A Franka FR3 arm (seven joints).
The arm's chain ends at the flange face. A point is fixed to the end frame.
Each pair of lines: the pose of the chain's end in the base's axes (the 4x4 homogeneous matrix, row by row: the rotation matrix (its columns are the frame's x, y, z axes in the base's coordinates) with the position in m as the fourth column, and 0 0 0 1 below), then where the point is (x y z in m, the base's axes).
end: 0.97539 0.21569 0.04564 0.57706; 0.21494 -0.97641 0.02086 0.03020; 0.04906 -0.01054 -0.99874 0.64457; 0 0 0 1
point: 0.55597 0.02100 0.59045
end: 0.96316 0.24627 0.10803 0.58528; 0.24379 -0.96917 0.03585 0.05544; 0.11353 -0.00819 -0.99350 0.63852; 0 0 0 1
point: 0.56795 0.04635 0.58306
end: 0.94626 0.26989 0.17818 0.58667; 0.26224 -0.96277 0.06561 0.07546; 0.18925 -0.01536 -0.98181 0.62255; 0 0 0 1
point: 0.57360 0.06751 0.56577
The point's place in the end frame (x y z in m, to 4 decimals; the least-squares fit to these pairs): -0.0252 0.0050 0.0529
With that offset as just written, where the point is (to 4 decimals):
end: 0.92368 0.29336 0.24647 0.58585; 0.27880 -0.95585 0.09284 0.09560; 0.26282 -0.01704 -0.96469 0.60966; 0 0 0 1
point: 0.5771 0.0887 0.5519
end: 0.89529 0.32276 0.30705 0.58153; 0.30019 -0.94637 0.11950 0.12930; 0.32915 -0.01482 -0.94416 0.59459; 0 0 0 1
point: 0.5768 0.1233 0.5363
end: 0.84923 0.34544 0.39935 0.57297; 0.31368 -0.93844 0.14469 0.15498; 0.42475 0.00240 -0.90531 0.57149; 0 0 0 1
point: 0.5744 0.1500 0.5129
